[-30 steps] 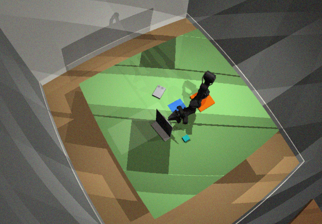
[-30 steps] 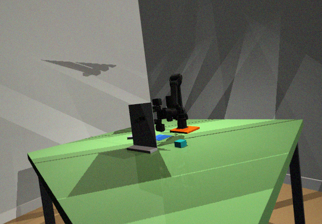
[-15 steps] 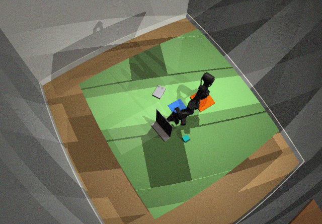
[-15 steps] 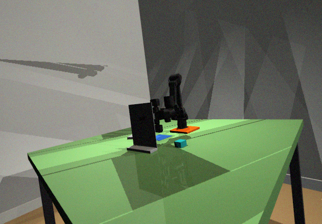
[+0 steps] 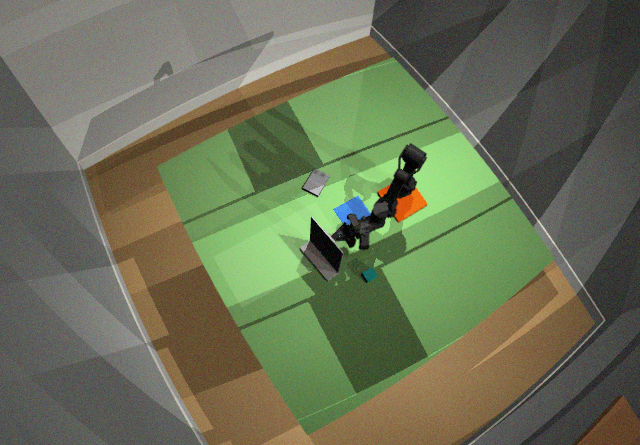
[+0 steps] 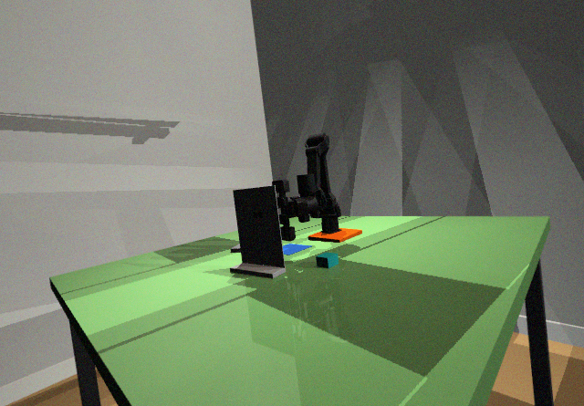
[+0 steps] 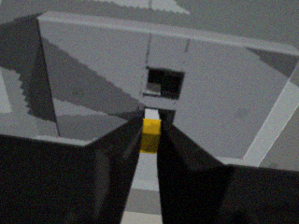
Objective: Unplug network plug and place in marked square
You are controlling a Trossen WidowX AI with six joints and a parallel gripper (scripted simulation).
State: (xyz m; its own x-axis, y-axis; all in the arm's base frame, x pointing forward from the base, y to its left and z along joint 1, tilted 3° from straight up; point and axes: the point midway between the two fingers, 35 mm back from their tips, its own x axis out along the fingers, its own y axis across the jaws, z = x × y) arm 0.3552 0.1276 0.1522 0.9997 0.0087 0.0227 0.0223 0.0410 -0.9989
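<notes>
Right now the blue marked square is 17 cm behind my gripper tip, 12 cm to the right of it and 16 cm below it. Round my gripper tip: yellow plug right at my gripper tip; small cyan cube 11 cm behind, 14 cm to the left, 14 cm below.
</notes>
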